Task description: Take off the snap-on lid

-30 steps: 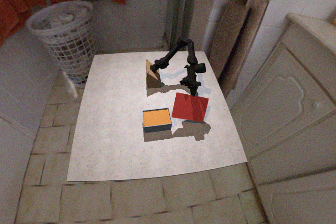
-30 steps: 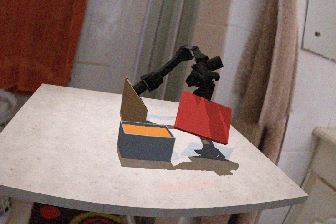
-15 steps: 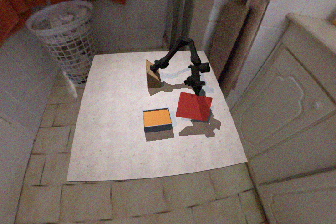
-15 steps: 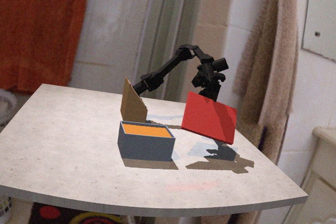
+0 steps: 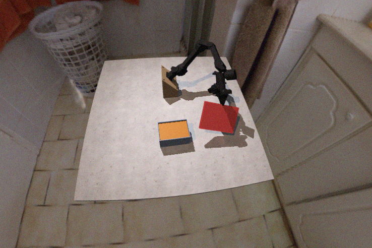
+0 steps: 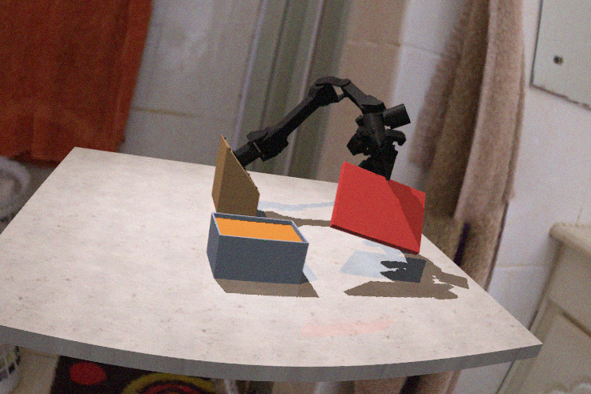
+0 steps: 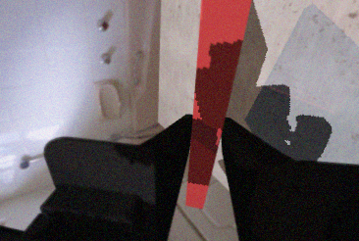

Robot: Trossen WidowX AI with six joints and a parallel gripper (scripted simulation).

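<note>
My gripper tip is 60 mm short of the red lid, 50 mm above it and 20 mm to the left of it. The rest, counted from my gripper tip: blue-grey storage box (310 mm to the right, 180 mm below, 110 mm ahead).
</note>
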